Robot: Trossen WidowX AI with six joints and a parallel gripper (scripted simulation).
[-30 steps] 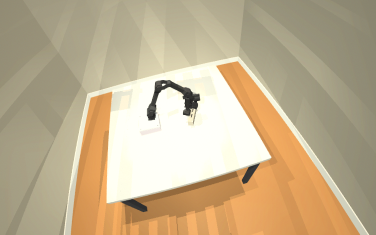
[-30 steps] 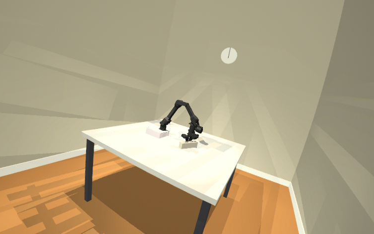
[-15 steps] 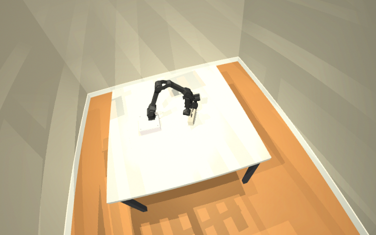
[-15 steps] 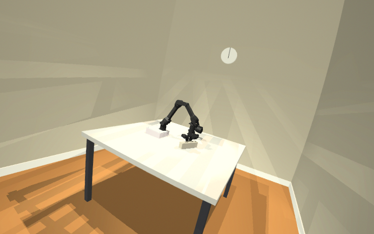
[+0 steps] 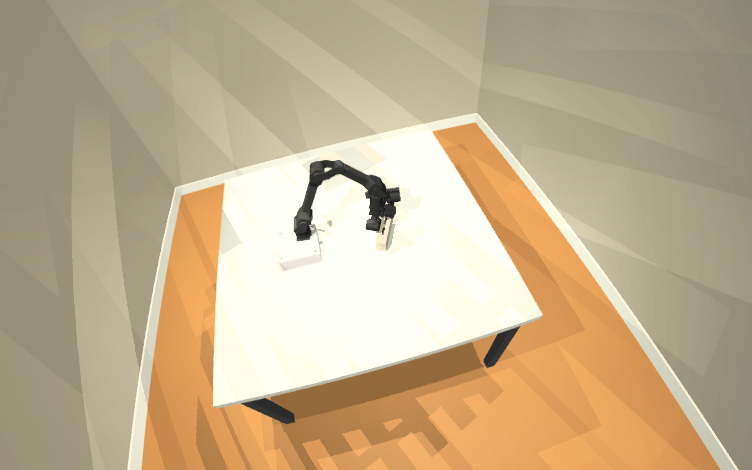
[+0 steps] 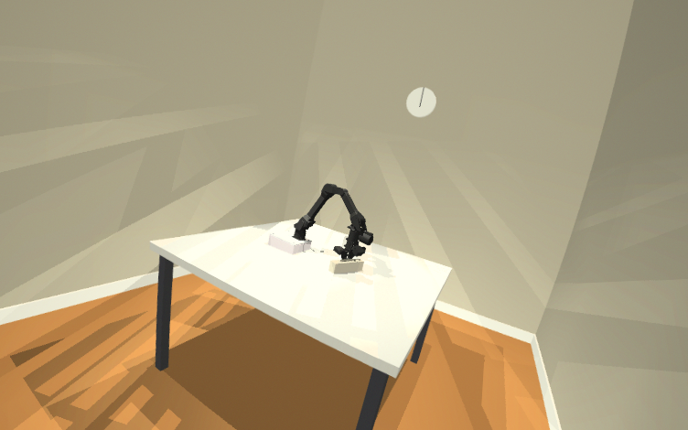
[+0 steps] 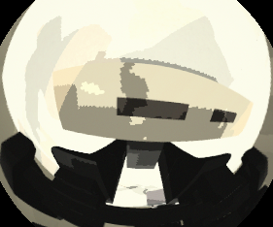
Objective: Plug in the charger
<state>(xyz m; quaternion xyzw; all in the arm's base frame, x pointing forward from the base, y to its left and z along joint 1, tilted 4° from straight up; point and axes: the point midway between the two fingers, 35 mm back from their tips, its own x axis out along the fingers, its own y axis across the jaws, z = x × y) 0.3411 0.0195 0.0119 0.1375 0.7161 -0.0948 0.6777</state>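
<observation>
The dark two-prong charger lies 2 cm ahead of my gripper tip, 1 cm to the right of it and 1 cm above it.
</observation>
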